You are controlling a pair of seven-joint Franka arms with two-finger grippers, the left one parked.
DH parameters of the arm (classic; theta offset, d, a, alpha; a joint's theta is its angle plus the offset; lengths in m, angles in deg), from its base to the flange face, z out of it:
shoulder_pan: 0 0.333 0 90
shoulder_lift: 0 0 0 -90
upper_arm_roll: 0 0.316 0.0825 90
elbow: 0 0 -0.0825 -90
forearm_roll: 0 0.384 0 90
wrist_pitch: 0 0 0.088 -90
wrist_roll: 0 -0.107 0 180
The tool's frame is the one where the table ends.
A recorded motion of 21 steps. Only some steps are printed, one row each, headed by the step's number.
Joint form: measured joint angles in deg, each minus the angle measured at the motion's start. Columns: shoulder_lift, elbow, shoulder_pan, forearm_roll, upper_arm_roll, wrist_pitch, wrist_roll.
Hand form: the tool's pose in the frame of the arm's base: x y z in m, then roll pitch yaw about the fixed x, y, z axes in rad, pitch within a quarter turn. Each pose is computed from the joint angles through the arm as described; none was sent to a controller.
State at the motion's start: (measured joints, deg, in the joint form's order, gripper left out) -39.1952 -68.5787 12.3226 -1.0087 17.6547 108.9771 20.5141
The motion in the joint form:
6: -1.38 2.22 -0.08 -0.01 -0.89 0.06 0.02
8: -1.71 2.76 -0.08 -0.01 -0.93 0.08 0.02
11: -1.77 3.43 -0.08 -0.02 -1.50 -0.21 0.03
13: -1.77 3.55 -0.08 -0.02 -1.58 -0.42 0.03
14: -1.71 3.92 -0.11 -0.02 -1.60 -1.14 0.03
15: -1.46 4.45 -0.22 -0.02 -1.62 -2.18 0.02
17: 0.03 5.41 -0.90 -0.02 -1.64 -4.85 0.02
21: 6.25 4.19 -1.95 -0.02 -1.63 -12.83 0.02
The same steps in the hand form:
6: 0.6850 0.3063 0.3974 -3.0006 -0.1145 0.7887
8: 0.6870 0.3058 0.3976 -3.0012 -0.1185 0.7864
11: 0.6905 0.3005 0.4010 -3.0086 -0.1201 0.7787
13: 0.6907 0.2997 0.4015 -3.0089 -0.1182 0.7779
14: 0.6906 0.2986 0.4042 -3.0076 -0.1133 0.7778
15: 0.6904 0.2962 0.4101 -3.0071 -0.1085 0.7767
17: 0.6893 0.2854 0.4329 -3.0114 -0.1025 0.7695
21: 0.6643 0.2670 0.4882 -3.0162 -0.0442 0.7753

